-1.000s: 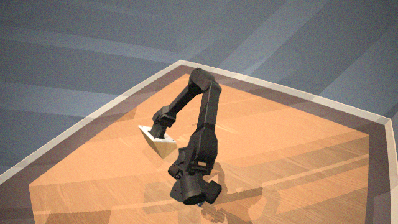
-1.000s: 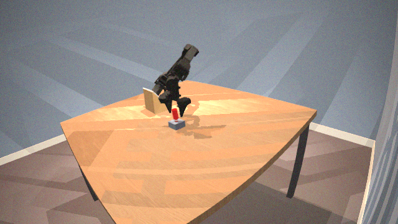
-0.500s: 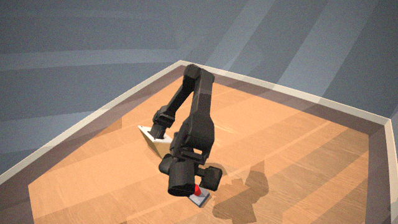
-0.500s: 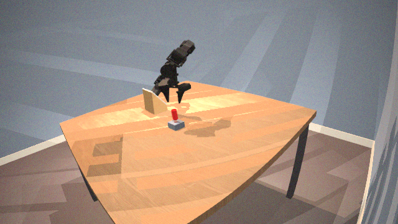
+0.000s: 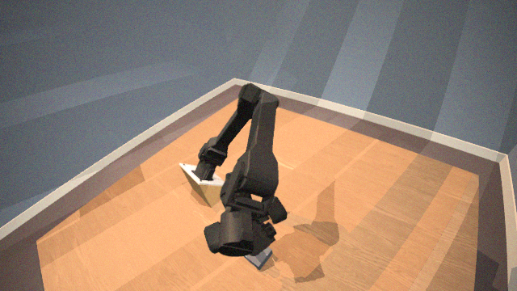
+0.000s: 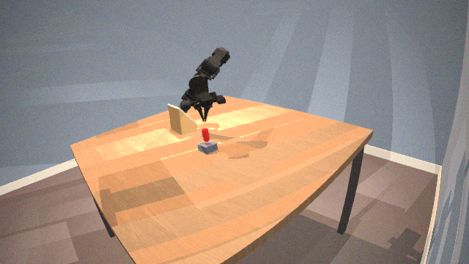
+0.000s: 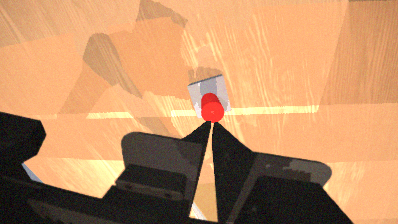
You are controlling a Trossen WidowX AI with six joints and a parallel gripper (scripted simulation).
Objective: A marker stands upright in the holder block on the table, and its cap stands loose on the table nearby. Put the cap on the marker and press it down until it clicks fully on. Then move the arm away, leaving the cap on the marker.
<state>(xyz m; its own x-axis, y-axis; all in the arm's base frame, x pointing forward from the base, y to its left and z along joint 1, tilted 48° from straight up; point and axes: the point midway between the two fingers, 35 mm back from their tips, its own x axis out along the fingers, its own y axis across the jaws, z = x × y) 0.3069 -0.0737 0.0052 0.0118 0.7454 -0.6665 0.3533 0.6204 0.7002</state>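
Right now the red cap is 60 mm below my gripper tip. The rest, counted from my gripper tip: red marker: 70 mm below; then block: 120 mm below.
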